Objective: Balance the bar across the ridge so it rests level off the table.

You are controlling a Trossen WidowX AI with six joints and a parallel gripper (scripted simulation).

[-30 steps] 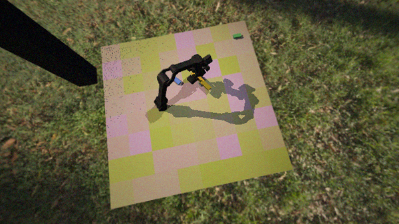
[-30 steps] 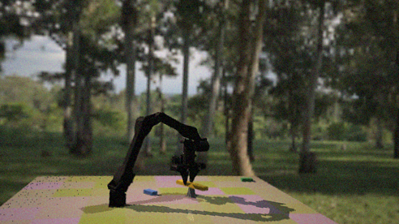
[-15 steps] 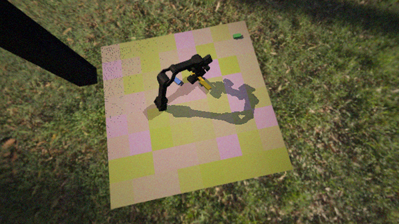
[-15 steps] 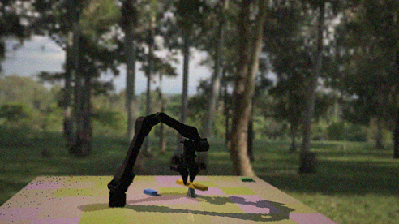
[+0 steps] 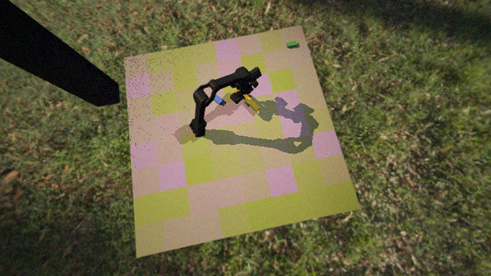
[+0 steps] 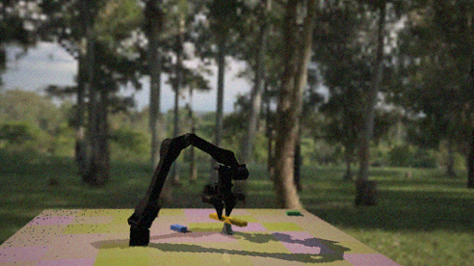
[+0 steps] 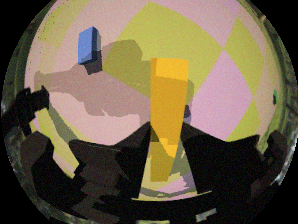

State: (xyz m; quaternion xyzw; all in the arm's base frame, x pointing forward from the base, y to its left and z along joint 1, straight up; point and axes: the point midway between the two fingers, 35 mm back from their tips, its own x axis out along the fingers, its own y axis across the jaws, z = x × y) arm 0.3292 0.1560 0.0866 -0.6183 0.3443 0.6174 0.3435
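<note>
The yellow bar lies 10 mm ahead of my gripper tip and 20 mm to the right of it. Also, from my gripper tip: small blue block 180 mm behind, 40 mm to the left, 40 mm below; small green block 410 mm ahead, 340 mm to the left, 40 mm below.
</note>
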